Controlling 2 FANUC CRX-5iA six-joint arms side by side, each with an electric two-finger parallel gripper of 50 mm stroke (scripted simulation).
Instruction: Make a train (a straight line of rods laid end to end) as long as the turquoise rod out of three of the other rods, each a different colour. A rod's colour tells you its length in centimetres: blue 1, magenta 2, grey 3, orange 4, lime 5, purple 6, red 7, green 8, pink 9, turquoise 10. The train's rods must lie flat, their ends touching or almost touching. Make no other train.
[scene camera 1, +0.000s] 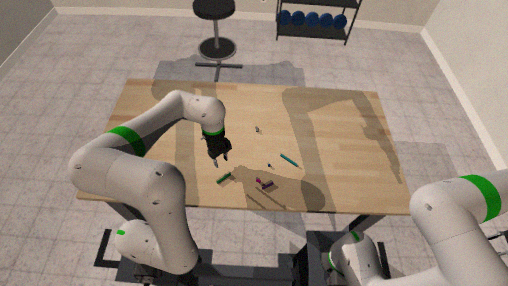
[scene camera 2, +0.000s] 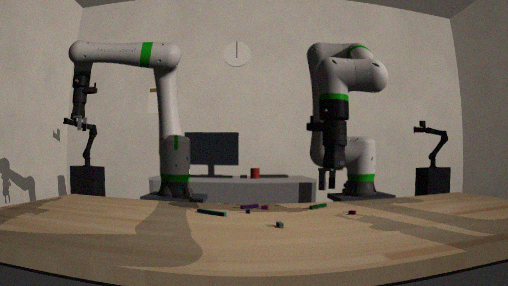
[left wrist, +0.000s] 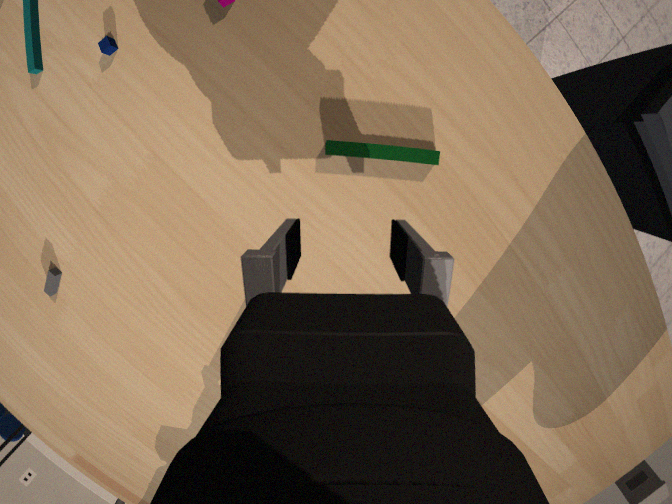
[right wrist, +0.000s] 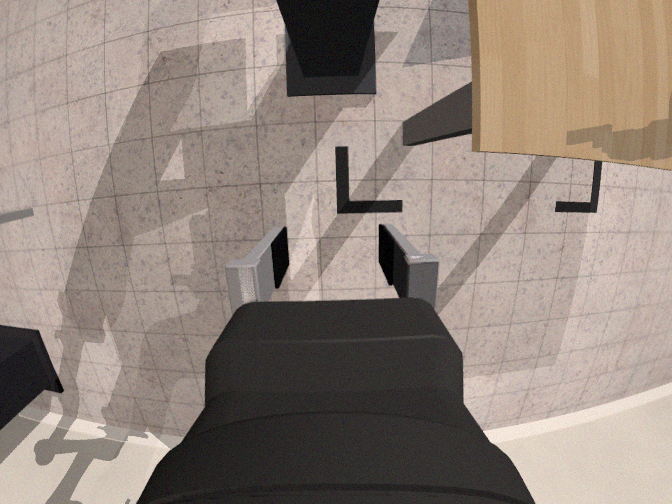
Scene:
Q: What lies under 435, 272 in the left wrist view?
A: My left gripper.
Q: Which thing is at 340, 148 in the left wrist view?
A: A green rod.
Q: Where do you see my left gripper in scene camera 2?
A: At 327, 189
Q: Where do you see my right gripper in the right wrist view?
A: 333, 244

